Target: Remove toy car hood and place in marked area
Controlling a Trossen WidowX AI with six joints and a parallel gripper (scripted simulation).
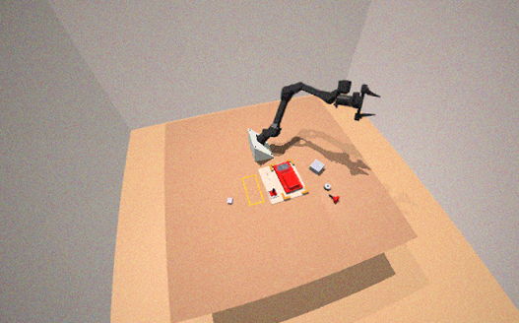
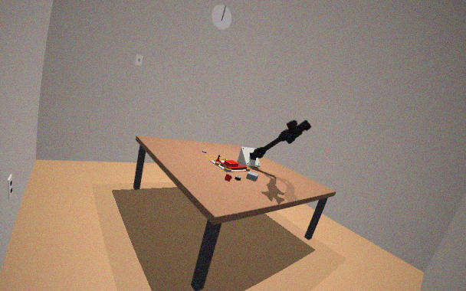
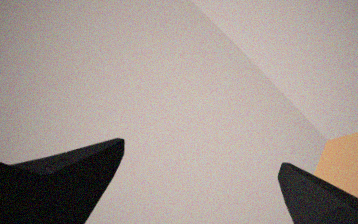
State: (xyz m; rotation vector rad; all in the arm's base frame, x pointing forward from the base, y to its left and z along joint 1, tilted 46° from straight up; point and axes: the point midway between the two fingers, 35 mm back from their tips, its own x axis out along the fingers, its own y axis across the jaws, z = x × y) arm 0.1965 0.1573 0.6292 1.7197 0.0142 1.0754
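Right now the red hood is 14 cm ahead of my gripper tip, 45 cm to the right of it and 39 cm below it. Round my gripper tip: grey wheel: 20 cm ahead, 23 cm to the right, 42 cm below.
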